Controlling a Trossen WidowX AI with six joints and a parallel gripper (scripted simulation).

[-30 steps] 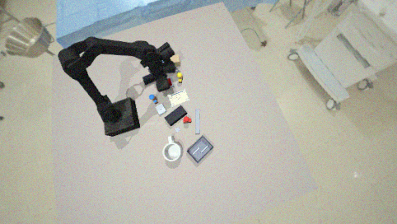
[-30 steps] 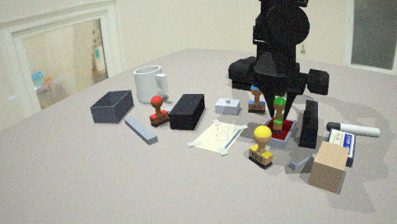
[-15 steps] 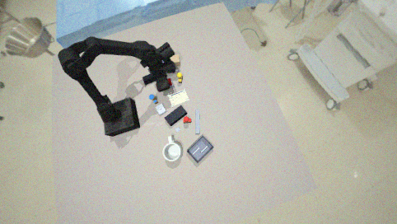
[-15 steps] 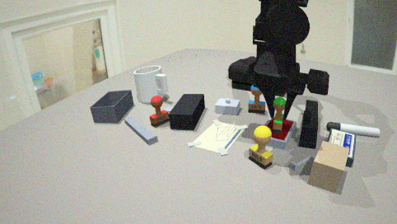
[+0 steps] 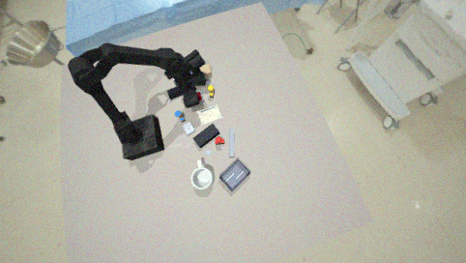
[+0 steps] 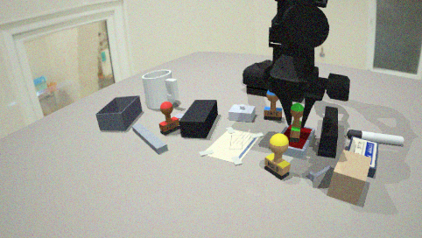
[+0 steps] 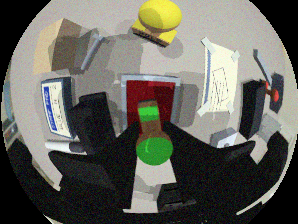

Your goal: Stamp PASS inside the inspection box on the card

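My gripper tip is right at the green-knobbed stamp. From my gripper tip the other things lie so: red ink pad 3 cm below; then yellow-knobbed stamp 9 cm ahead, 2 cm to the right, 2 cm below; then black stapler-like bar 4 cm behind, 7 cm to the left, 2 cm below.
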